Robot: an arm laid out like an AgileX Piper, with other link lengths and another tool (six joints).
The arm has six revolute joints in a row. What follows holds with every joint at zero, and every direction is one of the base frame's.
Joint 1 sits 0.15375 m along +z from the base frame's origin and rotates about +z.
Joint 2 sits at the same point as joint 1 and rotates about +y.
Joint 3 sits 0.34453 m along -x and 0.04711 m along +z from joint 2 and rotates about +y.
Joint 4 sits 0.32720 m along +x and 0.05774 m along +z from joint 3 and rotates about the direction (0.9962, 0, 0.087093).
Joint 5 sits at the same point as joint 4 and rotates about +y.
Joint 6 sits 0.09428 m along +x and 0.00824 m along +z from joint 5 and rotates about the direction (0.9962, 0, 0.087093).
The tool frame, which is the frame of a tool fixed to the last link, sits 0.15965 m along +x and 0.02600 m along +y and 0.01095 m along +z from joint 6; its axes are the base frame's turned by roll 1.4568, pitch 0.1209 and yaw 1.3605 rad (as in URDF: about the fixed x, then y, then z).
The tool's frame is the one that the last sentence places.
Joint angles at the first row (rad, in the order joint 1, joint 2, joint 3, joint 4, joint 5, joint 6):
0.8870, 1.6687, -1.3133, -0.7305, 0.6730, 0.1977
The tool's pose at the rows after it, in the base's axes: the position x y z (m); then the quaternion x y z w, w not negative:
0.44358 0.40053 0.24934 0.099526 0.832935 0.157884 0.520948
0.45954 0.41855 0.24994 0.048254 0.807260 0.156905 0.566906
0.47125 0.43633 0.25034 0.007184 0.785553 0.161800 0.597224
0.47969 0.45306 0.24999 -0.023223 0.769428 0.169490 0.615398
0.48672 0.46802 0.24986 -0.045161 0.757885 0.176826 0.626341
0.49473 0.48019 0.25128 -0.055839 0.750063 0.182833 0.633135
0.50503 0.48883 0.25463 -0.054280 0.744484 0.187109 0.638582
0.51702 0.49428 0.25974 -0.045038 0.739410 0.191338 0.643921
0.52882 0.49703 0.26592 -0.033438 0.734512 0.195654 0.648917
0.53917 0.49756 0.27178 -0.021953 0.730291 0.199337 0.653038
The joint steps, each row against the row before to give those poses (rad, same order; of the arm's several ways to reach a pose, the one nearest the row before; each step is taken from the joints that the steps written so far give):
0.0314, 0.0554, -0.0080, -0.2541, -0.0315, 0.1144
0.0159, 0.0480, -0.0055, -0.2216, -0.0349, 0.1027
0.0058, 0.0418, -0.0110, -0.1748, -0.0318, 0.0848
0.0013, 0.0372, -0.0184, -0.1268, -0.0277, 0.0639
-0.0008, 0.0340, -0.0270, -0.0842, -0.0225, 0.0391
-0.0035, 0.0324, -0.0374, -0.0431, -0.0152, 0.0175
-0.0062, 0.0315, -0.0458, -0.0138, -0.0051, 0.0071
-0.0095, 0.0286, -0.0471, -0.0041, -0.0009, 0.0091
-0.0112, 0.0230, -0.0422, -0.0015, -0.0005, 0.0102
-0.0113, 0.0168, -0.0336, -0.0003, -0.0005, 0.0102

